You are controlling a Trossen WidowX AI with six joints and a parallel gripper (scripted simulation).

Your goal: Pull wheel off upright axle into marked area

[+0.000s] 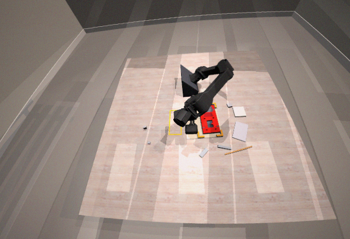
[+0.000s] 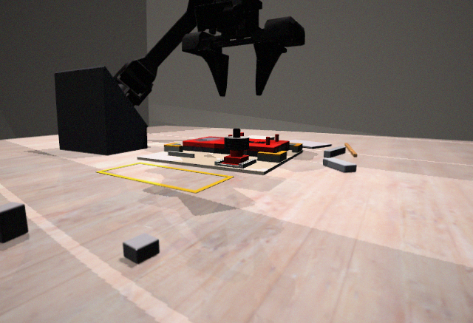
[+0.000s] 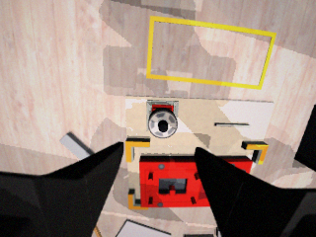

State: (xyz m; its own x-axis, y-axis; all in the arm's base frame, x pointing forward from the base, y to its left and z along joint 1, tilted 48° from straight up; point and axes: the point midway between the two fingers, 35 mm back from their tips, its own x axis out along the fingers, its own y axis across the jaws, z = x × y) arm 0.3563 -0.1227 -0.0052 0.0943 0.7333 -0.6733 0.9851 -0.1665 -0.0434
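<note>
The black wheel lies 10 mm behind my gripper tip and 70 mm below it. Also, from my gripper tip: dark upright axle 10 mm behind, 80 mm below.
</note>
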